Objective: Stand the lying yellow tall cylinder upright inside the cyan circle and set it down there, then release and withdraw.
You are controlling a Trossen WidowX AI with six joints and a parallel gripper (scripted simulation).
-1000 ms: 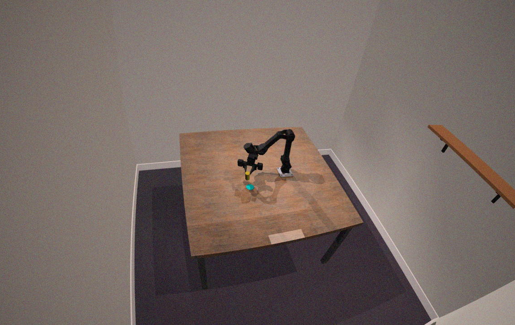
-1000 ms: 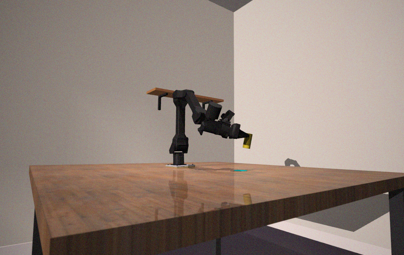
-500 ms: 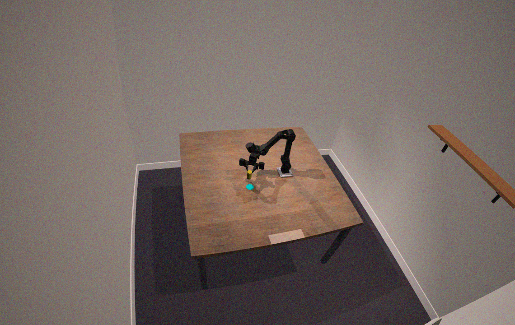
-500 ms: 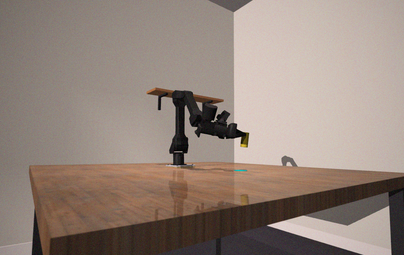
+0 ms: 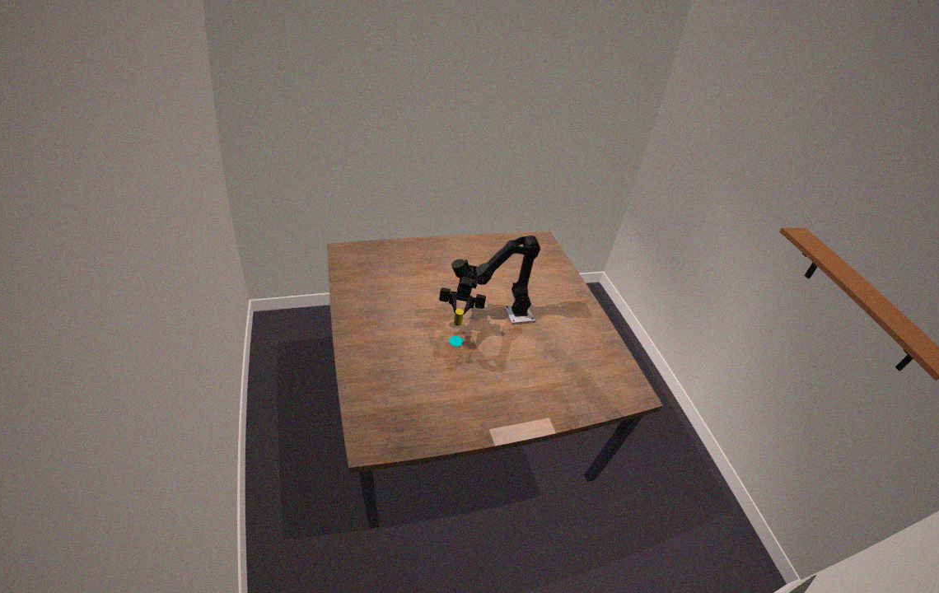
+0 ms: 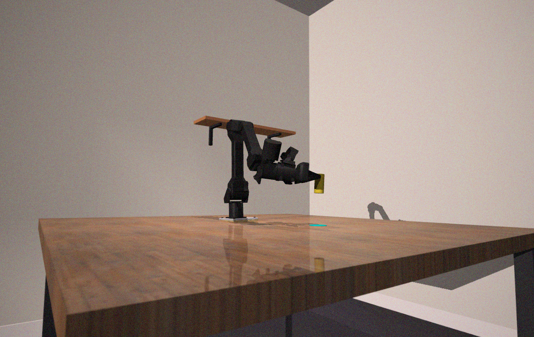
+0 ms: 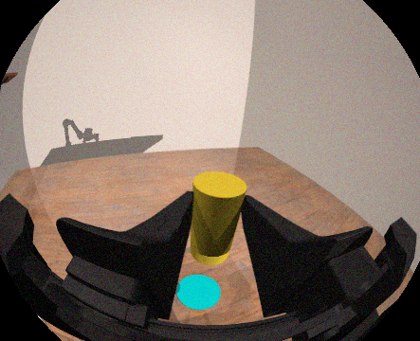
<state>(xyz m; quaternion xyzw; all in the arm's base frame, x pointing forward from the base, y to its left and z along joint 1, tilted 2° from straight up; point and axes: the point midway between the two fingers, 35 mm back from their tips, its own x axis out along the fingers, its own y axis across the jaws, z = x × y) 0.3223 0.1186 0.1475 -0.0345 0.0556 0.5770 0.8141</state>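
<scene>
Now: gripper tip 16 cm above the cyan circle. Also, from my gripper tip: yellow tall cylinder: 2 cm below.
</scene>
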